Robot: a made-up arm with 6 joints.
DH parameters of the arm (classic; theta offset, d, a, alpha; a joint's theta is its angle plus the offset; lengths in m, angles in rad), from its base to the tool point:
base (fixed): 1.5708 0 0.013 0
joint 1: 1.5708 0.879 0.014 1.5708
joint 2: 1.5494 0 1.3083 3.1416
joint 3: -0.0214 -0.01 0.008 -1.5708
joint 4: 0 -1.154 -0.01 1.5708
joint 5: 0 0.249 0.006 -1.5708
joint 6: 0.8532 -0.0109 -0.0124 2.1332
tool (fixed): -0.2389 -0.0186 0 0
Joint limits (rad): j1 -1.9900..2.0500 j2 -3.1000..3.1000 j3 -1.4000..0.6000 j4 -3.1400..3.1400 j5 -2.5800..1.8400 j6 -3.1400..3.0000
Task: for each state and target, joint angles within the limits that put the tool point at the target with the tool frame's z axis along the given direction. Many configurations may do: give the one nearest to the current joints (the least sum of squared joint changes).
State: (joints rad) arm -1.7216 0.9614 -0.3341 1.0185 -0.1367 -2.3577
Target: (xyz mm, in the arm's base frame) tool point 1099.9 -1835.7 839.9 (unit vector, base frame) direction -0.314 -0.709 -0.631
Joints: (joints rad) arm -1.0000 1.1301 0.3746 1.1675 0.2786 -2.3045
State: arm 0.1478 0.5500 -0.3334 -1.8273 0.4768 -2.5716
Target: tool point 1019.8 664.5 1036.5 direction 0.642 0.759 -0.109
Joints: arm 0.4752 0.5080 -0.3324 -2.0655 0.2294 -2.8595
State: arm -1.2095 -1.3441 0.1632 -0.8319 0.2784 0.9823
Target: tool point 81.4 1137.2 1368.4 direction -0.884 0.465 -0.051
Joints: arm -1.6914 -2.1104 -0.3263 -1.2578 0.5379 0.7805
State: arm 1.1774 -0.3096 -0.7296 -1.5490 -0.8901 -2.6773
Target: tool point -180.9 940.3 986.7 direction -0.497 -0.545 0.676
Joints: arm 1.7623 0.4073 -0.5711 -1.4936 -1.5036 -2.4921
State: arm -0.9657 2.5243 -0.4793 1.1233 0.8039 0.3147
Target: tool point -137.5 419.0 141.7 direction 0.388 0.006 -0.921
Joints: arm -1.5895 2.5556 -1.0488 0.9665 1.1131 0.1386
